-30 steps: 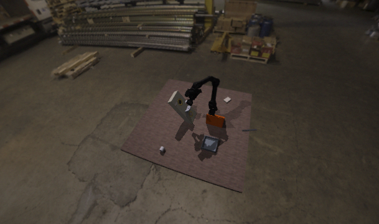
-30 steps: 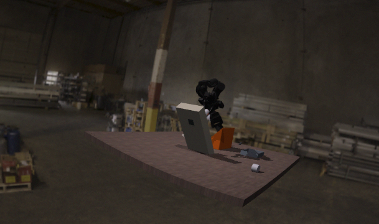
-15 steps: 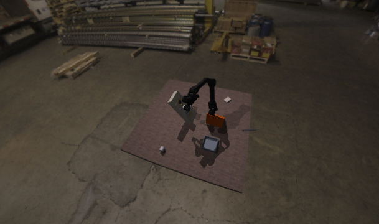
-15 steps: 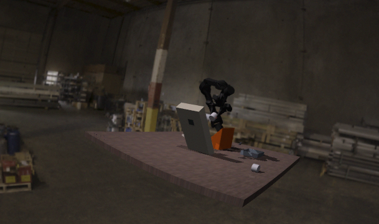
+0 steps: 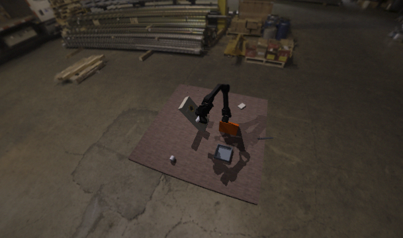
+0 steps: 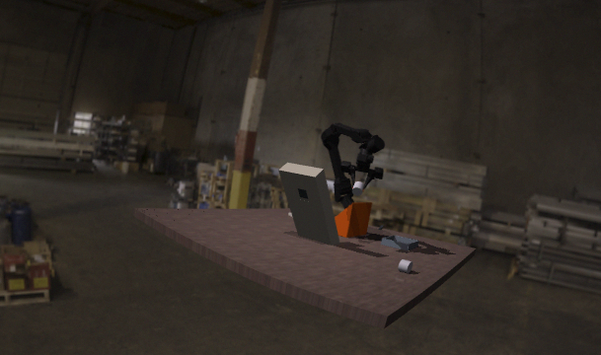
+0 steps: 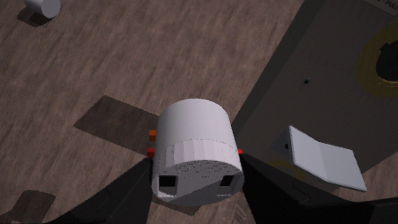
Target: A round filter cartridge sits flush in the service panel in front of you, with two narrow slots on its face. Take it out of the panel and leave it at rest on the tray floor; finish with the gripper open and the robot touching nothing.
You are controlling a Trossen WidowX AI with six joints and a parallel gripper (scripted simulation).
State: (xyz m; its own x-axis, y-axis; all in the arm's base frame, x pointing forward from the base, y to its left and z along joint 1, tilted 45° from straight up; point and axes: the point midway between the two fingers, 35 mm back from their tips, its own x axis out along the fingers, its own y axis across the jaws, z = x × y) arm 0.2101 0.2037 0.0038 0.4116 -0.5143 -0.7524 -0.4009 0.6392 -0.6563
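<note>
The blue-grey tray lies 290 mm behind my gripper tip, 140 mm to the left of it and 250 mm below it. From my gripper tip the other things lie so: beige service panel: 110 mm ahead, 140 mm to the right, 110 mm below; round filter cartridge: right at my gripper tip; flat white piece: 350 mm behind, 570 mm to the right, 250 mm below.
</note>
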